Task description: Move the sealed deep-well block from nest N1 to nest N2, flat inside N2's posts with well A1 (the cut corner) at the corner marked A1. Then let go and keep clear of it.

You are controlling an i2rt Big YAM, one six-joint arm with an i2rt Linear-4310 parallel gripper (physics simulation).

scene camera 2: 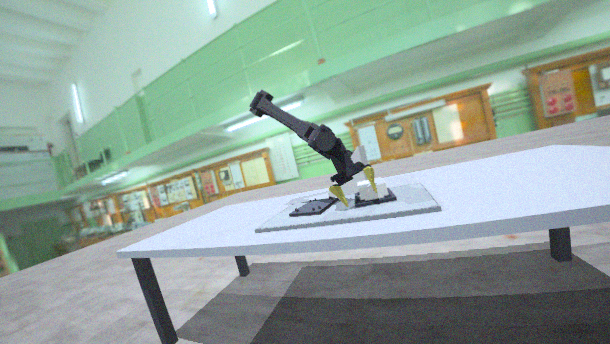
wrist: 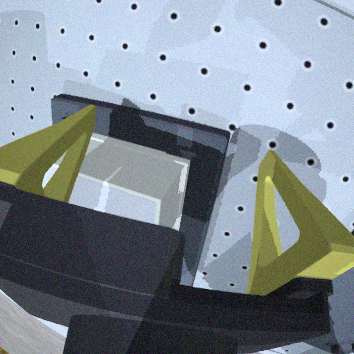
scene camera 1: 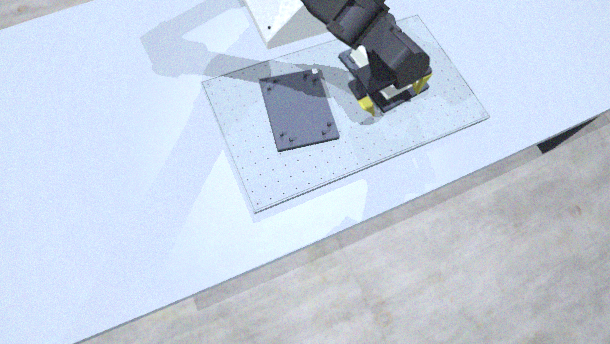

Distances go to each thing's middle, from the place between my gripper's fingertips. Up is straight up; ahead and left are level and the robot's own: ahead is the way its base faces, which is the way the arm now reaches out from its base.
I see the white block (wrist: pixel 119 177) 90 mm behind my hand, 30 mm to the left of it and 10 mm above it.
